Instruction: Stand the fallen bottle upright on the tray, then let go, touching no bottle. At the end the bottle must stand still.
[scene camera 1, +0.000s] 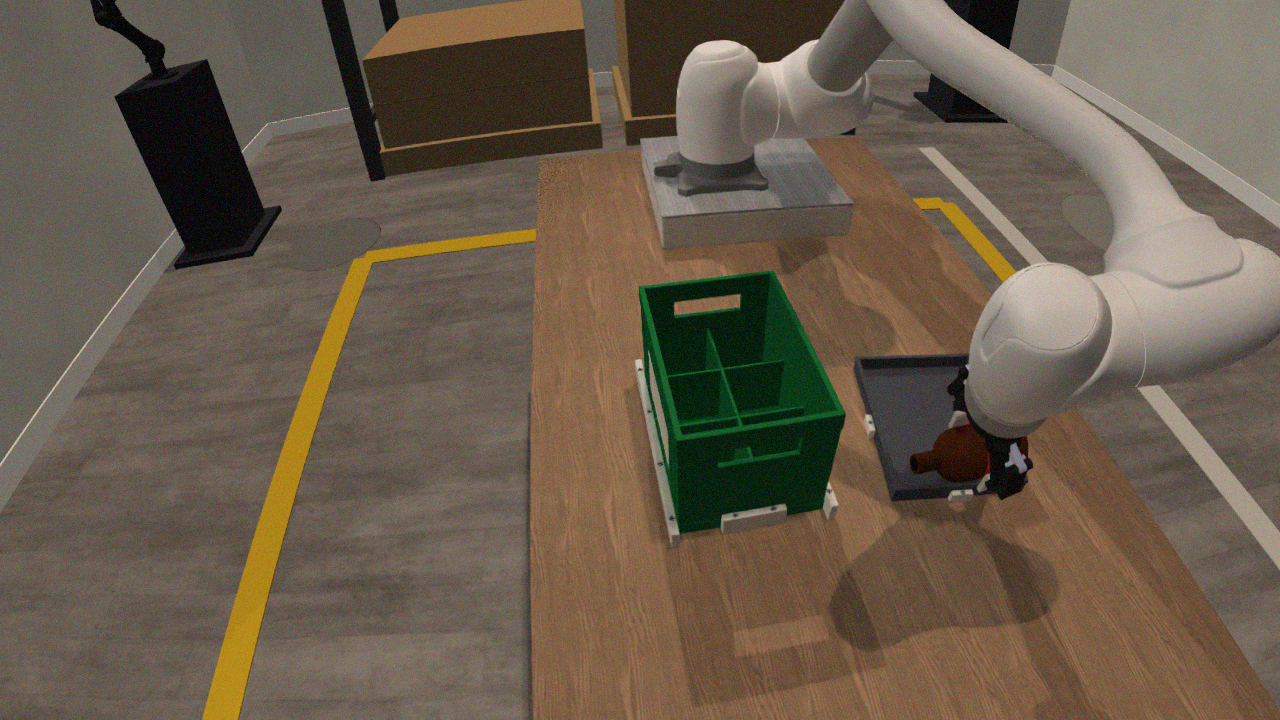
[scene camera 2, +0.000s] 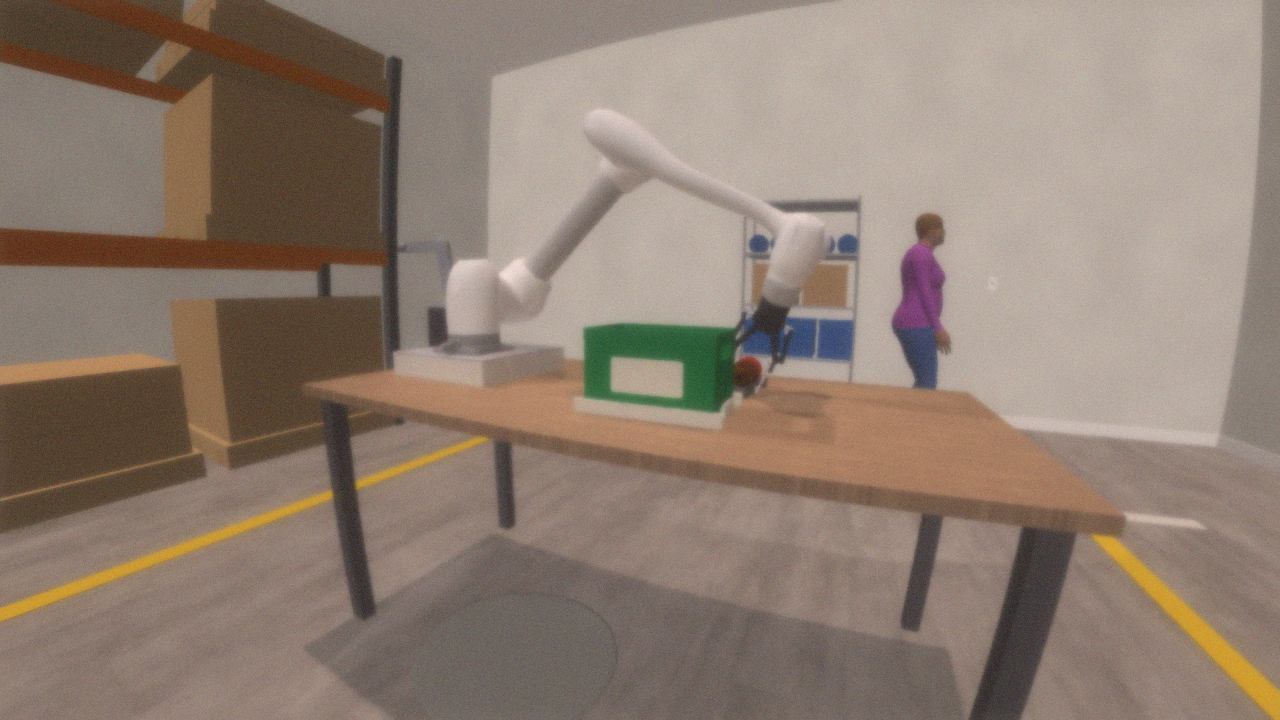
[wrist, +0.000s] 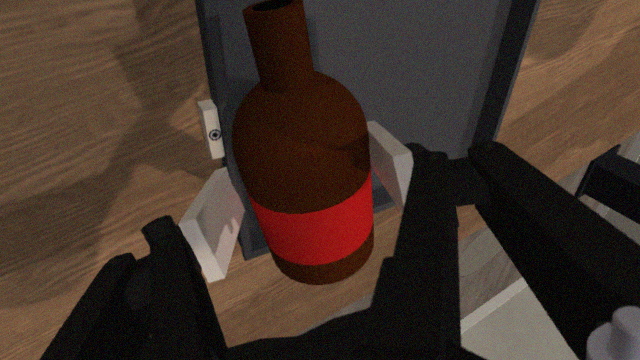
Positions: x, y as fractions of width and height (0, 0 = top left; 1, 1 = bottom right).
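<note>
Brown bottle (scene camera 1: 0.75, 0.63), (wrist: 0.47, 0.39) in sight. My gripper (scene camera 1: 0.76, 0.63), (wrist: 0.47, 0.47) likewise.
</note>
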